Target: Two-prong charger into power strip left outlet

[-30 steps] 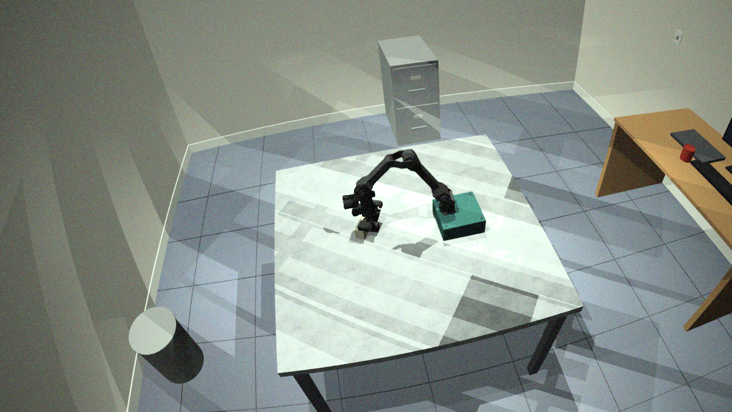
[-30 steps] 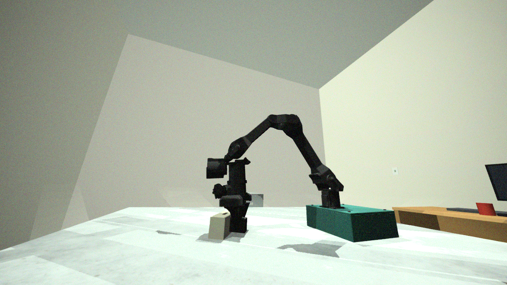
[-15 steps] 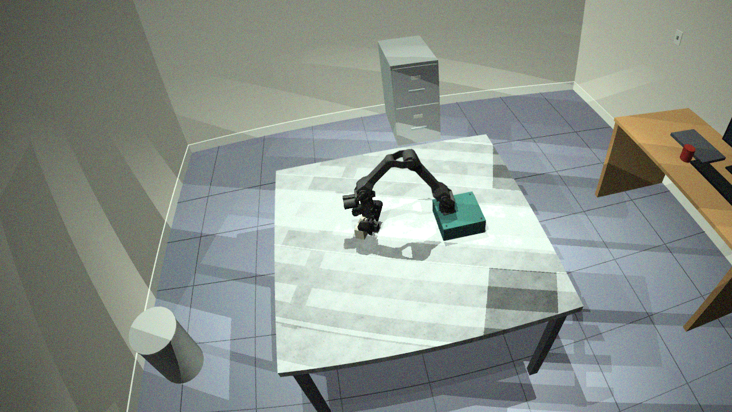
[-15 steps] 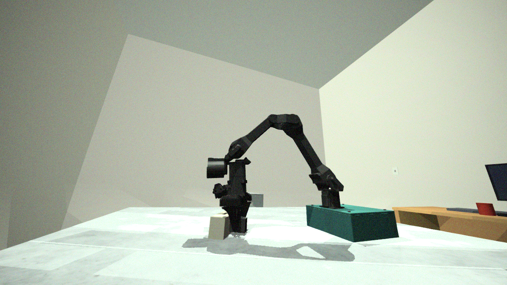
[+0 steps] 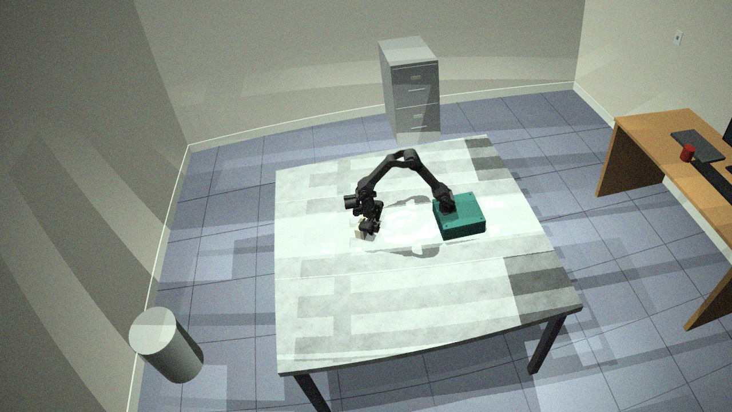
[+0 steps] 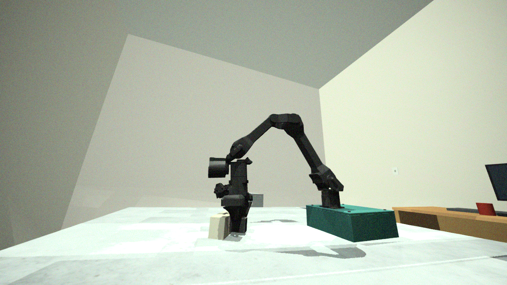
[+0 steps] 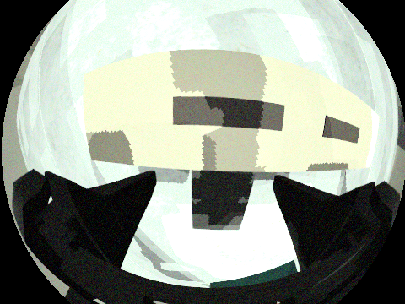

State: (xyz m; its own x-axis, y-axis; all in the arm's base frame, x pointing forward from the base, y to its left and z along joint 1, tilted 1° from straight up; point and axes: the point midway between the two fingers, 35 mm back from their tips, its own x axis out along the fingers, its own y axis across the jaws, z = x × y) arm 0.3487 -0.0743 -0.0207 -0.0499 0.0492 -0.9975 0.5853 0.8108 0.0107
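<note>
Right now the charger is 2 cm ahead of my gripper tip, 1 cm to the right of it and 1 cm above it.
</note>
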